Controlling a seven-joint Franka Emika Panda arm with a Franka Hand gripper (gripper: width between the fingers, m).
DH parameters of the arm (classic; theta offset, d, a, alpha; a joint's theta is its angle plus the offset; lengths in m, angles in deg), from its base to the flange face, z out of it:
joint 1: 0 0.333 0 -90
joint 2: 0 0 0 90
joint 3: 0 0.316 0.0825 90
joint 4: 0 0 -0.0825 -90
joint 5: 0 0.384 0 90
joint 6: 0 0 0.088 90
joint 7: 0 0.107 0 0
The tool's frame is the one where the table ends.
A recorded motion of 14 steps. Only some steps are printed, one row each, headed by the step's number.
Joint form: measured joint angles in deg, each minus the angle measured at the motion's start. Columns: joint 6, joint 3, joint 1, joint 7, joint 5, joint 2, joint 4.
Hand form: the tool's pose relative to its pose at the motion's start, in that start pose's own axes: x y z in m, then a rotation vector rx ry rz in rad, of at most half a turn. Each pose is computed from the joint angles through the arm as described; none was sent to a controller.
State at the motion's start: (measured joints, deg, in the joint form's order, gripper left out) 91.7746 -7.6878 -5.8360 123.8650 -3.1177 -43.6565 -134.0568
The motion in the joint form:
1: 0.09 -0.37 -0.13 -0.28 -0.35 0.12 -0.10
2: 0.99 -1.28 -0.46 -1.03 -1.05 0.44 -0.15
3: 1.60 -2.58 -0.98 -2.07 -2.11 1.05 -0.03
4: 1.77 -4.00 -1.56 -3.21 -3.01 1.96 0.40
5: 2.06 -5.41 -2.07 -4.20 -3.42 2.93 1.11
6: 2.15 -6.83 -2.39 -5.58 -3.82 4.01 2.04
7: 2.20 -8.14 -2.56 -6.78 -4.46 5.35 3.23
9: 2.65 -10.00 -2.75 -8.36 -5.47 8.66 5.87
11: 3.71 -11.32 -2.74 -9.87 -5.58 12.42 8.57
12: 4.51 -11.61 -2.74 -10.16 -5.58 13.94 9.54
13: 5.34 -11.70 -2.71 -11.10 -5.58 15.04 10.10
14: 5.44 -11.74 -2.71 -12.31 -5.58 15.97 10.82
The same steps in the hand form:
1: 0.0030 -0.0026 0.0015 -0.0009 0.0030 0.0019
2: 0.0094 -0.0101 0.0027 0.0077 0.0002 0.0060
3: 0.0196 -0.0203 0.0049 0.0113 0.0039 0.0135
4: 0.0307 -0.0311 0.0072 0.0066 0.0091 0.0227
5: 0.0410 -0.0418 0.0075 0.0030 0.0046 0.0346
6: 0.0506 -0.0522 0.0072 -0.0018 0.0016 0.0374
7: 0.0590 -0.0631 0.0065 -0.0039 0.0050 0.0401
9: 0.0685 -0.0852 0.0059 -0.0043 0.0188 0.0490
11: 0.0707 -0.1076 0.0070 -0.0025 0.0257 0.0501
12: 0.0694 -0.1165 0.0078 0.0036 0.0286 0.0523
13: 0.0671 -0.1228 0.0093 0.0103 0.0311 0.0383
14: 0.0656 -0.1274 0.0094 0.0102 0.0358 0.0198

